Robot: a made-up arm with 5 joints.
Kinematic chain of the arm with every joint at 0, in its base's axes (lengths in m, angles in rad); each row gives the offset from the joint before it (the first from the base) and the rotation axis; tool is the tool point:
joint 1: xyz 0 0 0.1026 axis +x
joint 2: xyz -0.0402 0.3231 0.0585 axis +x
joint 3: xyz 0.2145 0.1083 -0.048 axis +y
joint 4: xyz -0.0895 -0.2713 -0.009 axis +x
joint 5: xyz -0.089 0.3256 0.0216 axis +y
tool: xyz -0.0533 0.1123 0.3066
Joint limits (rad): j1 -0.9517..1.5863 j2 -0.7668..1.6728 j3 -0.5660..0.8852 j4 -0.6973..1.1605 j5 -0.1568..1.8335
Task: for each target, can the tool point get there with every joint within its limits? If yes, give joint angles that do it. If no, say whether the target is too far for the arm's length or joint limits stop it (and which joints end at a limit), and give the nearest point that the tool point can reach.
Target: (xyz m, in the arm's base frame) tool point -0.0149 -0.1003 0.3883
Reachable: yes | joints -0.0855 0.8317 -0.0847 0.8829 0.2829
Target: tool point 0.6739 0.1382 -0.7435
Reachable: no: joint limits stop it (at a limit: joint 1, joint 4, joint 5) | nearest point 0.4066 0.1854 -0.4432 | short by 0.405 m
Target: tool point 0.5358 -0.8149 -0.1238
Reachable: no: joint limits stop it (at a limit: joint 1, joint 3, joint 4, joint 5) | nearest point 0.3991 -0.5231 0.0893 | short by 0.386 m
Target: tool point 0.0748 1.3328 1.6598
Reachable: no: too far | nearest point 0.1417 0.5328 0.7251 | short by 1.232 m
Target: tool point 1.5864 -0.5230 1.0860
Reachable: no: too far | nearest point 0.5434 -0.2825 0.6338 | short by 1.162 m
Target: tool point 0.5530 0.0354 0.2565
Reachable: yes | joints 0.5962 1.1219 0.7726 0.9402 1.2286
